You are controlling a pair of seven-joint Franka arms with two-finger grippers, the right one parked.
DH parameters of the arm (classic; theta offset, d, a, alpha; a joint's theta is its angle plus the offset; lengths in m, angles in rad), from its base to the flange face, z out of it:
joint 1: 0 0.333 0 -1.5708
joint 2: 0 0 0 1.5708
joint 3: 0 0.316 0.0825 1.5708
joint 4: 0 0 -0.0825 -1.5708
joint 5: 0 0.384 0 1.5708
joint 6: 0 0 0.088 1.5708
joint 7: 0 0.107 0 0
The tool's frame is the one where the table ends.
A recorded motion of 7 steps. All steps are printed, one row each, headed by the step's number.
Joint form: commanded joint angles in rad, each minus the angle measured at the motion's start. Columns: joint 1, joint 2, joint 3, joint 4, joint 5, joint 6, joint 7.
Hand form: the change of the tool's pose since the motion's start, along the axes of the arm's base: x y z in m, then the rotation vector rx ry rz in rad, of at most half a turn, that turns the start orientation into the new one. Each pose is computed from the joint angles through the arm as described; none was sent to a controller.
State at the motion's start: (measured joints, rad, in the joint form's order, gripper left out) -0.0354 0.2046 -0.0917 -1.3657 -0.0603 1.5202 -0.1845
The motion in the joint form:
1: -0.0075 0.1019 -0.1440 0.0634 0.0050 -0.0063 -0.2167
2: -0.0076 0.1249 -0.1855 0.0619 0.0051 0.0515 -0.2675
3: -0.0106 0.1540 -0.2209 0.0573 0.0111 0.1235 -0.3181
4: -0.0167 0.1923 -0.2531 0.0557 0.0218 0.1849 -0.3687
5: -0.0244 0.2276 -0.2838 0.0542 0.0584 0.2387 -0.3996
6: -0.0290 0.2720 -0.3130 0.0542 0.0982 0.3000 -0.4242
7: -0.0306 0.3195 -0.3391 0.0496 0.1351 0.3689 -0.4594
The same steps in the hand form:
1: 0.0103 -0.0804 -0.0304 -0.0197 0.0645 0.0702
2: 0.0153 -0.1034 -0.0390 -0.0434 0.0407 0.0876
3: 0.0225 -0.1249 -0.0517 -0.0672 0.0123 0.1102
4: 0.0294 -0.1462 -0.0697 -0.0858 0.0000 0.1323
5: 0.0343 -0.1655 -0.0866 -0.0827 -0.0214 0.1298
6: 0.0416 -0.1824 -0.1080 -0.0832 -0.0445 0.1250
7: 0.0492 -0.1967 -0.1329 -0.0895 -0.0648 0.1359

